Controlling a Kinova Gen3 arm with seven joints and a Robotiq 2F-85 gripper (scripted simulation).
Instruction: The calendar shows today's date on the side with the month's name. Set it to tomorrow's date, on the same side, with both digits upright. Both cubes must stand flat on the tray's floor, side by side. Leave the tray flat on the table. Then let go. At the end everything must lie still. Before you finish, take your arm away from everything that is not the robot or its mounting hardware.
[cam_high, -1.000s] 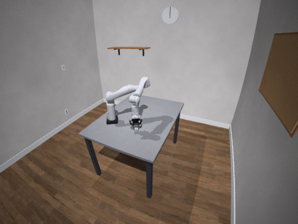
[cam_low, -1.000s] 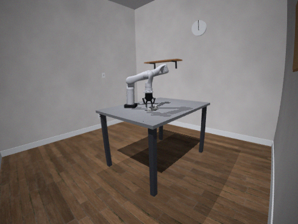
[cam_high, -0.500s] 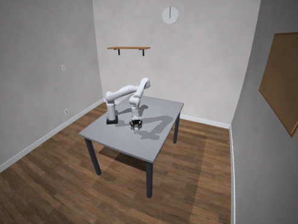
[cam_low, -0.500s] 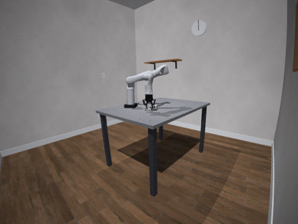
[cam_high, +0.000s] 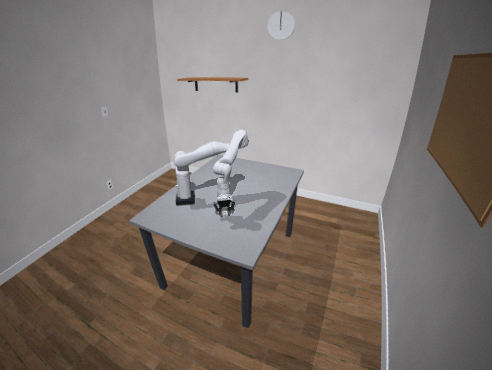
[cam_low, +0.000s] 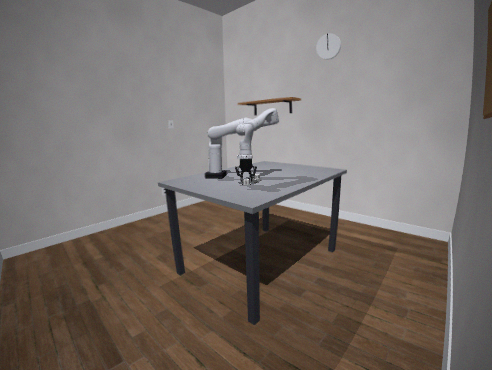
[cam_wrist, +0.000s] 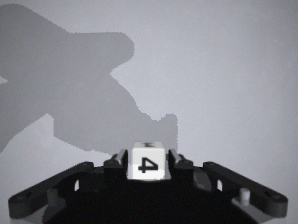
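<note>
The white digit cube is 10 mm below my hand. Also, from my hand: calendar tray 110 mm to the left, 20 mm below.
</note>
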